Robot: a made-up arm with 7 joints. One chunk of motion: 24 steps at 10 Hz.
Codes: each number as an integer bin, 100 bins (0 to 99) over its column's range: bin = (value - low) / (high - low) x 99, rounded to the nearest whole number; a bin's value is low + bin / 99 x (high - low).
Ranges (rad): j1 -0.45..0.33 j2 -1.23..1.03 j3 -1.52..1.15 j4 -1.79..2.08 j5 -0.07..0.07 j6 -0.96..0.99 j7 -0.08..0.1
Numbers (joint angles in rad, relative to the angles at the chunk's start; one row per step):
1: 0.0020 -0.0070 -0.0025 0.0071 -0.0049 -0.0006 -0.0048
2: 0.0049 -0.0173 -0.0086 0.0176 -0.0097 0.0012 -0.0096
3: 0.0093 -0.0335 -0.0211 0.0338 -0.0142 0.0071 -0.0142
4: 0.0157 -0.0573 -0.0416 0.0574 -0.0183 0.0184 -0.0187
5: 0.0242 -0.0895 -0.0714 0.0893 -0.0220 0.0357 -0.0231
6: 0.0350 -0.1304 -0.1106 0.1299 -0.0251 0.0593 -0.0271
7: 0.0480 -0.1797 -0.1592 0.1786 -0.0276 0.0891 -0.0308
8: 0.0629 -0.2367 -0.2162 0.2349 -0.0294 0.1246 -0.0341
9: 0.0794 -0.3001 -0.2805 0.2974 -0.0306 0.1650 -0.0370
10: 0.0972 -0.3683 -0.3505 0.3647 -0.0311 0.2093 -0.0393
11: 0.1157 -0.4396 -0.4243 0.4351 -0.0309 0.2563 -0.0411
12: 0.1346 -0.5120 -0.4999 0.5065 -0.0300 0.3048 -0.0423
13: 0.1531 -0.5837 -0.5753 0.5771 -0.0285 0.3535 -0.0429
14: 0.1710 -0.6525 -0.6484 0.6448 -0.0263 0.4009 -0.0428
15: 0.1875 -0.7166 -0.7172 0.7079 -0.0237 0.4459 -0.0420
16: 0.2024 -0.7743 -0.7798 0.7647 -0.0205 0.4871 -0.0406
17: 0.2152 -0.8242 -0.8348 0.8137 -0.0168 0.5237 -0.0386
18: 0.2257 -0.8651 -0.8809 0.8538 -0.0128 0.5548 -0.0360
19: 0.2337 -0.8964 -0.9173 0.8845 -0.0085 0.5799 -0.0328
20: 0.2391 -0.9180 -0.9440 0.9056 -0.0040 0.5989 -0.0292
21: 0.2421 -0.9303 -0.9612 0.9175 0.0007 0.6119 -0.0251
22: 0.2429 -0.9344 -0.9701 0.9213 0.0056 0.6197 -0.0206
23: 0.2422 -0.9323 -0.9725 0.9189 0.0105 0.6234 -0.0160
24: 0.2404 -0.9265 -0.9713 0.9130 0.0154 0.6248 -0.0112
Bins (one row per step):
1: 57 54 56 46 46 49 41
2: 58 53 56 46 43 49 39
3: 58 52 56 47 39 49 36
4: 59 51 55 47 37 50 34
5: 60 50 54 48 34 51 31
6: 62 48 52 49 32 52 29
7: 63 46 50 50 30 53 27
8: 65 44 48 52 29 55 25
9: 67 41 46 53 28 57 24
10: 69 38 43 55 28 59 22
11: 72 35 41 57 28 62 21
12: 74 31 38 59 28 64 21
13: 77 28 35 61 29 67 20
14: 79 25 32 62 31 69 20
15: 81 22 30 64 33 71 21
16: 83 20 27 65 35 73 22
17: 84 18 25 67 38 75 23
18: 86 16 24 68 40 77 24
19: 87 15 22 68 43 78 26
20: 87 14 21 69 47 79 28
21: 88 13 21 69 50 80 30
22: 88 13 20 69 53 80 33
23: 88 13 20 69 57 80 35
24: 88 13 20 69 60 80 38

